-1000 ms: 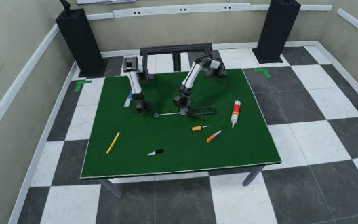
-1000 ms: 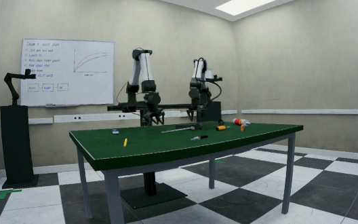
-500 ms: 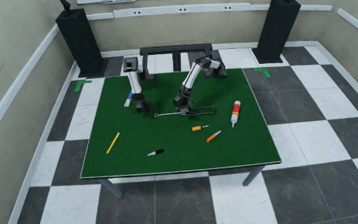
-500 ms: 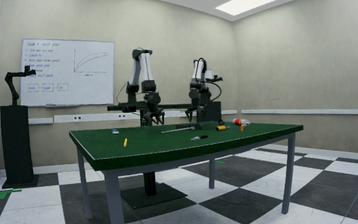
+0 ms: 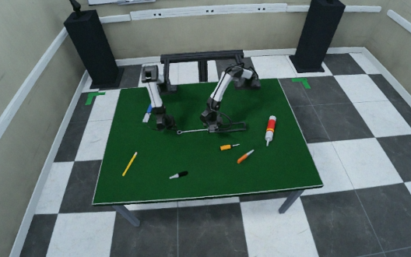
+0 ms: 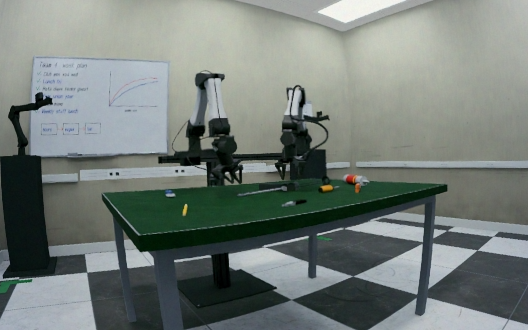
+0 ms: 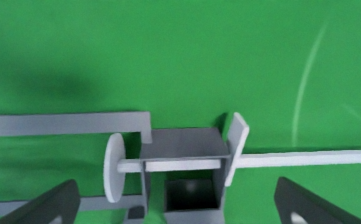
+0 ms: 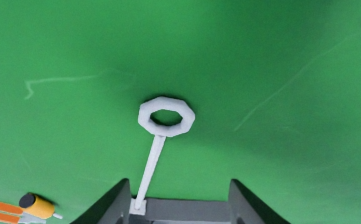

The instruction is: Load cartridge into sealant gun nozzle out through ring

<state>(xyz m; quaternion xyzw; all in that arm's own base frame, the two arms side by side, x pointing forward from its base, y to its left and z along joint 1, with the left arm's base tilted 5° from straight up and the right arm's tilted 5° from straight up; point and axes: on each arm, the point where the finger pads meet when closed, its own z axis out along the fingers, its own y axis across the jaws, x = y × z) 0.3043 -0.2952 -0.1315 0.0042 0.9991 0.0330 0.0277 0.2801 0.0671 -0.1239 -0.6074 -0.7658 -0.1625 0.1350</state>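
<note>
Right now the thumb plate is 10 mm behind my left hand, 30 mm to the right of it and 50 mm below it. The rest, counted from my left hand: yellow screwdriver: 150 mm ahead, 110 mm to the left, 50 mm below; plunger rod: 20 mm behind, 110 mm to the right, 50 mm below; orange-handled tool: 230 mm ahead, 220 mm to the left, 50 mm below.
</note>
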